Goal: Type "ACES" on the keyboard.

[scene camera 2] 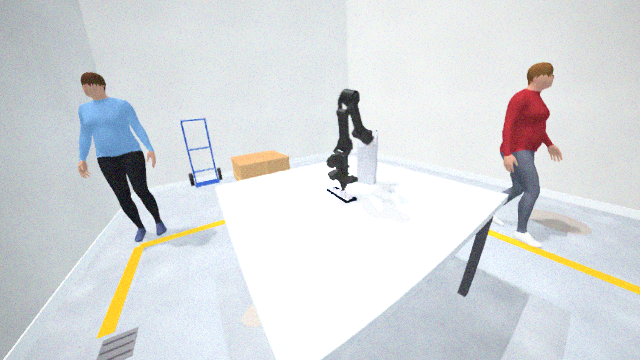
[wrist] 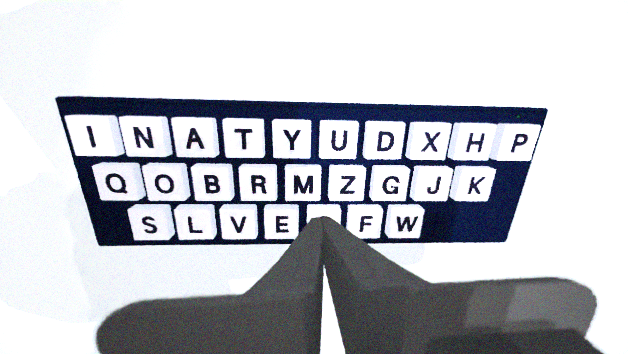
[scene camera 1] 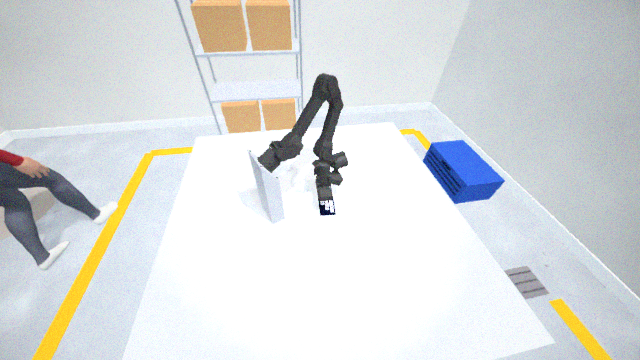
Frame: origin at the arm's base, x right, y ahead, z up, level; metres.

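Seen in the pictures: gripper, fingertip midpoint: [scene camera 2: 343, 190] [wrist: 320, 226]; arm's base at its link origin: [scene camera 2: 367, 138] [scene camera 1: 264, 165].
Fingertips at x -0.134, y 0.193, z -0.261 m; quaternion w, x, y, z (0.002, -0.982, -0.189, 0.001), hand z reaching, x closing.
Observation:
Pixels of each thing's top centre, then the offset from my fingertips to it. Level surfaces: height alone.
- dark blue keyboard at its top centre: [wrist: 314, 184] [scene camera 1: 325, 195] [scene camera 2: 340, 192] dz -0.006, dx -0.009, dy +0.016 m
- S key at its top centre: [wrist: 148, 225] dz -0.006, dx -0.072, dy -0.027 m
- E key at its top centre: [wrist: 281, 224] dz -0.006, dx -0.016, dy -0.008 m
- white table at its surface level: dz -0.022 m
A dark blue keyboard [scene camera 1: 322, 212] [scene camera 2: 353, 200] [wrist: 465, 222] with white letter keys lies on the white table. In the wrist view the A key [wrist: 195, 138] is in the top row, left of the middle. The S key [wrist: 150, 224] is at the left end of the bottom row and the E key [wrist: 282, 225] is right of the V key. My gripper [wrist: 320, 226] [scene camera 2: 343, 188] is shut and empty. Its tips are over the key between E and F in the bottom row and hide its letter. Whether they touch that key I cannot tell.
The white table [scene camera 1: 320, 290] [scene camera 2: 320, 265] carries a pale upright panel [scene camera 1: 270, 192] [scene camera 2: 367, 160] by the arm's base. Off the table are a blue box [scene camera 1: 467, 167], a shelf rack [scene camera 1: 255, 91] with cartons, a blue hand truck [scene camera 2: 207, 183], a carton [scene camera 2: 261, 165] and two people [scene camera 2: 112, 130] [scene camera 2: 527, 120].

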